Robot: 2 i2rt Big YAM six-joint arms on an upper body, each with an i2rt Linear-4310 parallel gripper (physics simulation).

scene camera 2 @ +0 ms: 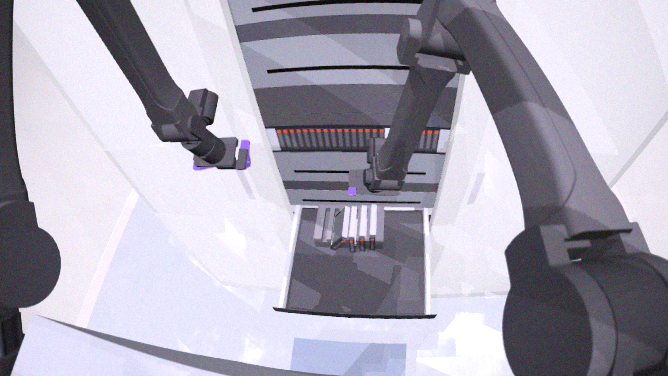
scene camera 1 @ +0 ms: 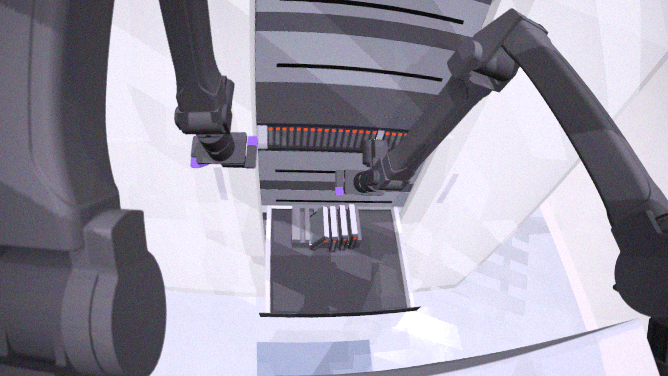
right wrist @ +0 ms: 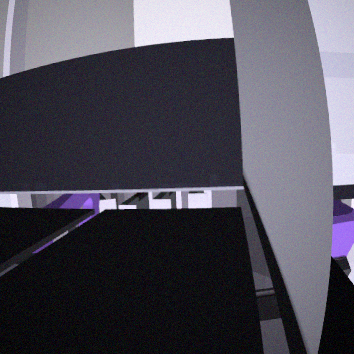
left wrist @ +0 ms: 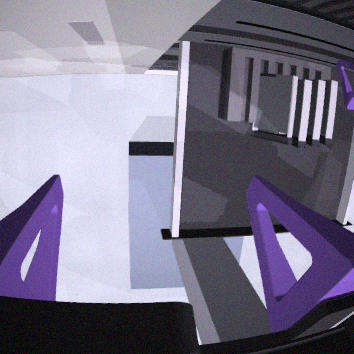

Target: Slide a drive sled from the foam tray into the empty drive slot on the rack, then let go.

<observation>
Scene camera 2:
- my left gripper: 232, 164
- white cabinet wall: 224, 218
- shelf: 391, 281
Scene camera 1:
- my left gripper: 228, 161
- my right gripper: 352, 184
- white cabinet wall: 195, 223
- shelf: 368, 278
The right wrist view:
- pale drive slot: 290, 326
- shelf: 261, 277
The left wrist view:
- my left gripper: 157, 183
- white cabinet wall: 44, 44
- shelf: 219, 156
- shelf front lip: 241, 230
</observation>
